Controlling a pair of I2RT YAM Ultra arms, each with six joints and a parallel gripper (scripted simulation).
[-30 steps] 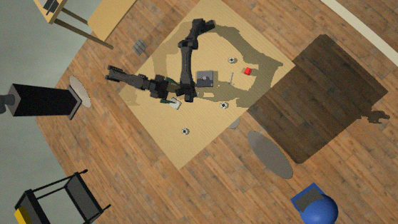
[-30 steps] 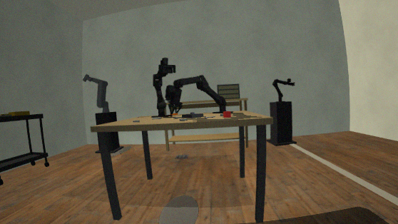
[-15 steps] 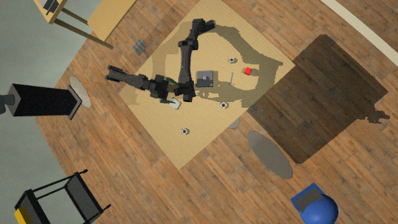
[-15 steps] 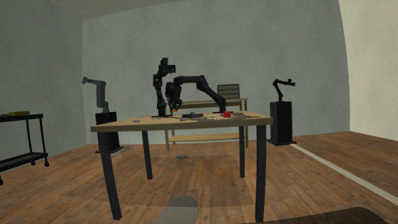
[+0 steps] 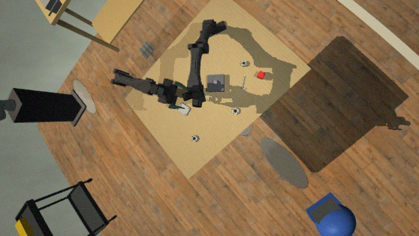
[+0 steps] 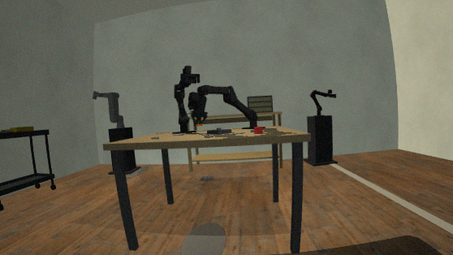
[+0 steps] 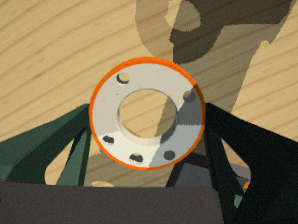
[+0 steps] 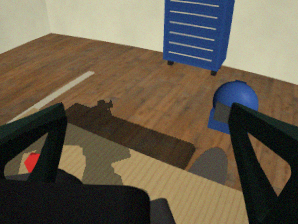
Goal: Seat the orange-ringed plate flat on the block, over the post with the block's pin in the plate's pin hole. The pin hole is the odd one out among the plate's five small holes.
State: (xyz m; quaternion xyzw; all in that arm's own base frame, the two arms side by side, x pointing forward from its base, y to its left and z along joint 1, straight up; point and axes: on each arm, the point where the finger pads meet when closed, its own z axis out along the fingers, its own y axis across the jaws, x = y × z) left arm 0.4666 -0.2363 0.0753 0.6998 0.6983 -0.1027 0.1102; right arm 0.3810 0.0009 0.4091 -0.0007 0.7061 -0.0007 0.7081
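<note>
Right now the grey block is 130 mm to the left of my left hand, 50 mm below it and 10 mm behind it. The rest, counted from my left hand: flat piece 170 mm to the right, 70 mm below, 60 mm behind; red cube 390 mm to the left, 220 mm ahead, 60 mm below.
</note>
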